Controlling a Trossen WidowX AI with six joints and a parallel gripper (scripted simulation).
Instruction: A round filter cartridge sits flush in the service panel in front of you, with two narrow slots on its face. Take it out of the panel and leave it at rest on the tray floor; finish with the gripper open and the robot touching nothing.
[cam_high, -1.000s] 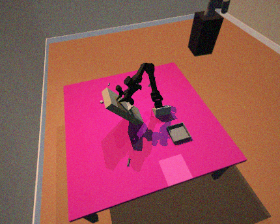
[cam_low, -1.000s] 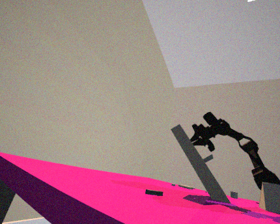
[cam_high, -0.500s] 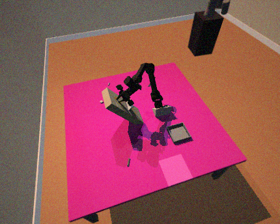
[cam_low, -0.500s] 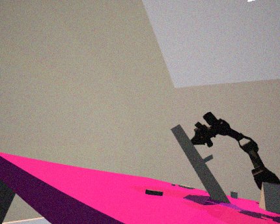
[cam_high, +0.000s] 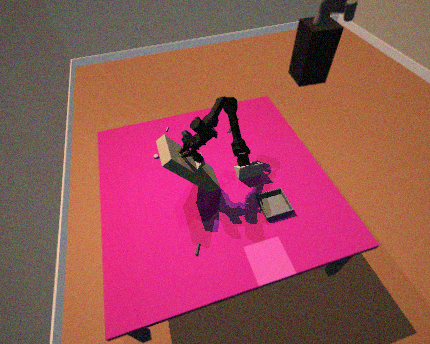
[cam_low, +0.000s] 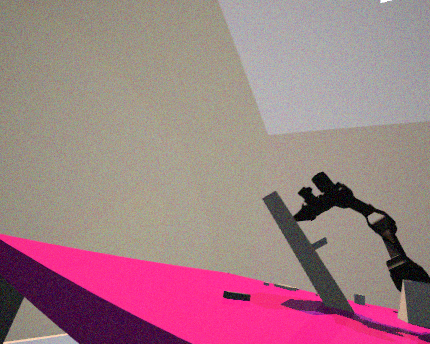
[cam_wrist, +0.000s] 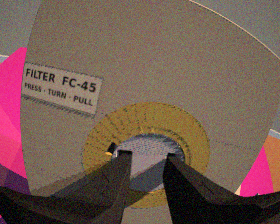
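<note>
Now: the grey round filter cartridge 10 mm below my gripper tip and 10 mm ahead of it. Also, from my gripper tip: small dark stick 400 mm to the left, 250 mm below, 10 mm behind; then dark tray 460 mm behind, 240 mm to the left, 240 mm below; then tan service panel 80 mm below, 40 mm behind.
</note>
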